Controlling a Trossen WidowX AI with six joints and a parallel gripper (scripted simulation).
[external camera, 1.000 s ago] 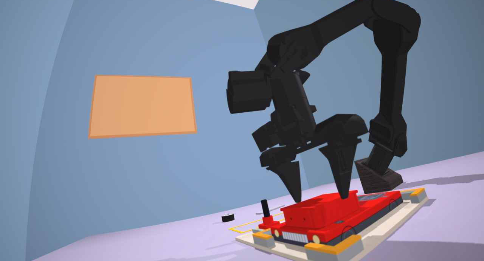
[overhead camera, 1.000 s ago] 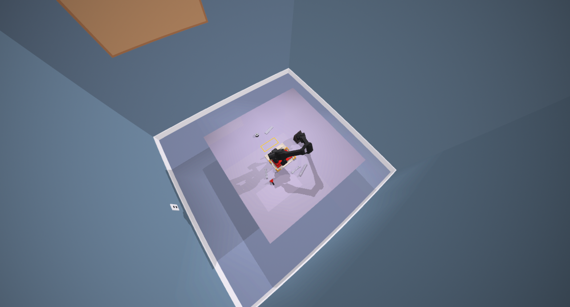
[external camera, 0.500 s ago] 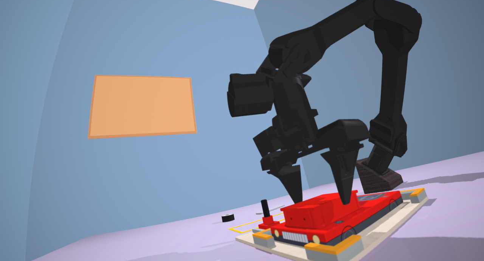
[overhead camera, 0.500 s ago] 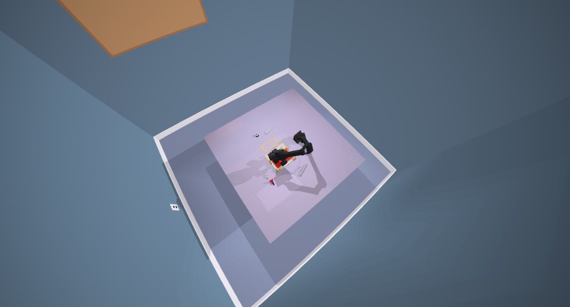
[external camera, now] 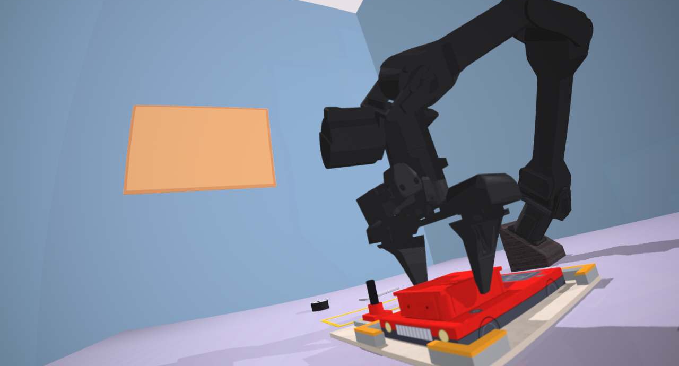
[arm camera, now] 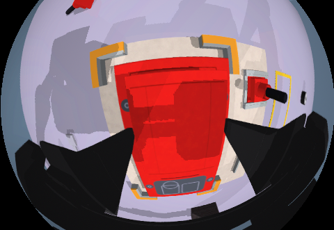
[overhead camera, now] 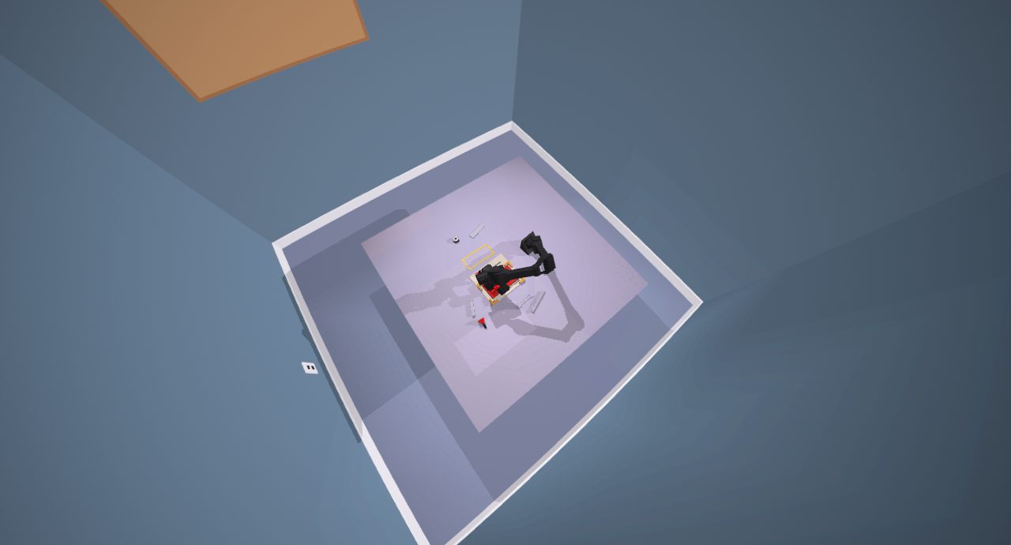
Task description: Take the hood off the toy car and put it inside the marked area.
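Right now the hood is 1 cm above my gripper tip. Also, from my gripper tip: grey engine block 1 cm below; then thin grey bar 18 cm behind, 35 cm to the right, 3 cm below; then black wheel 4 cm behind, 40 cm to the right, 3 cm below.
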